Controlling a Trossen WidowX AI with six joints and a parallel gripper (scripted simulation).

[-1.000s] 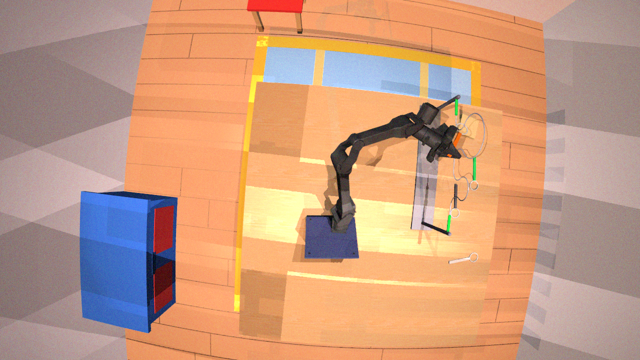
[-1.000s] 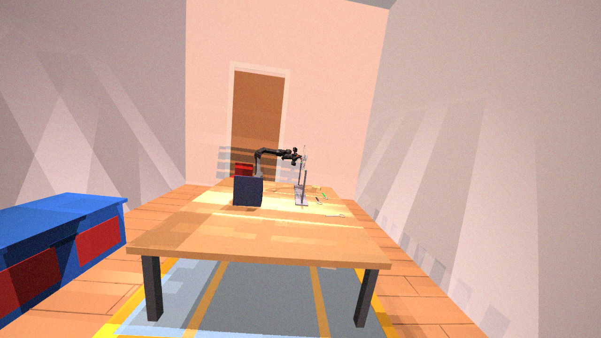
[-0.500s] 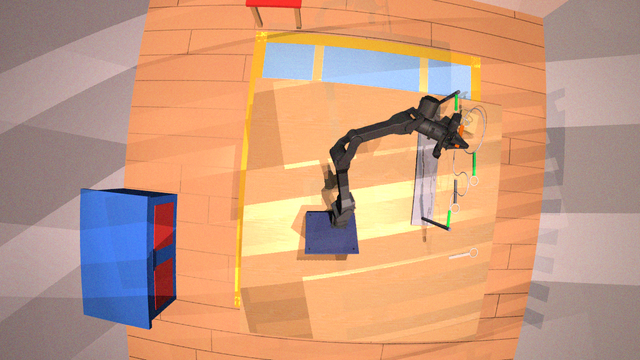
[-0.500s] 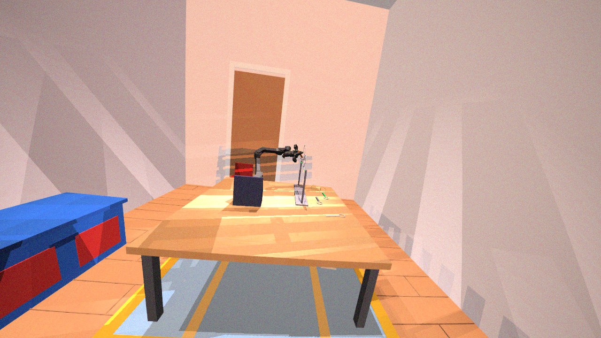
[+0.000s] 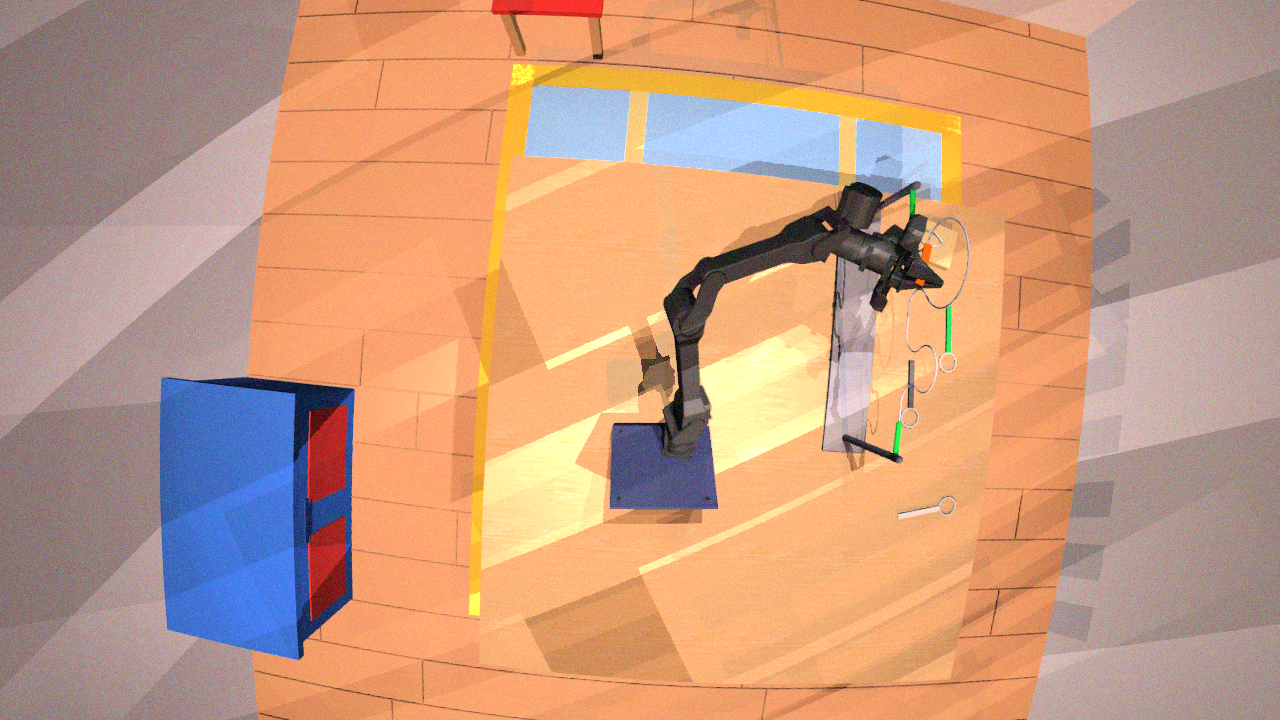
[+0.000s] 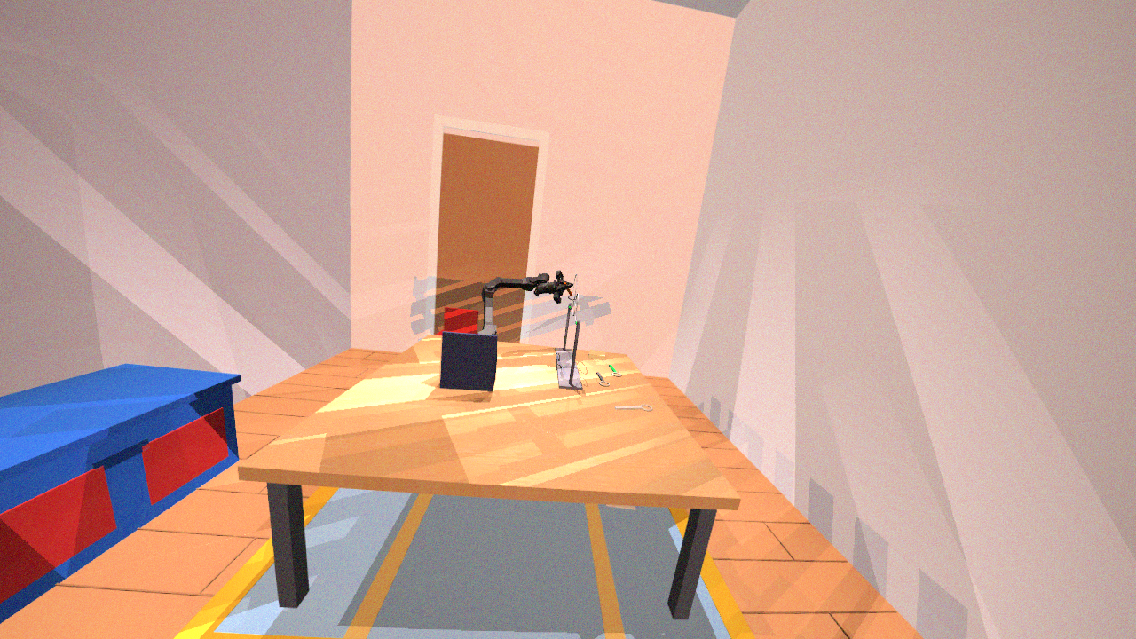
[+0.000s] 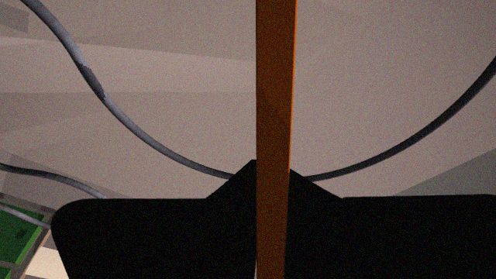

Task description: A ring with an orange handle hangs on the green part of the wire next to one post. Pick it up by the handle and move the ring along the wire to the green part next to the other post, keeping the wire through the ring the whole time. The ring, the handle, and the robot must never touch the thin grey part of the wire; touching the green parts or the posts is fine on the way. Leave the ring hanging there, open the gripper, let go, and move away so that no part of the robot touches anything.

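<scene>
Now: the orange-handled ring 70 mm to the left of my gripper tip and 60 mm below it. The rest, counted from my gripper tip: tan block 430 mm below, 220 mm ahead, 180 mm to the left; then dark-handled ring 440 mm below, 220 mm to the right, 190 mm ahead; then green-handled ring 440 mm below, 280 mm ahead, 70 mm to the right.
</scene>
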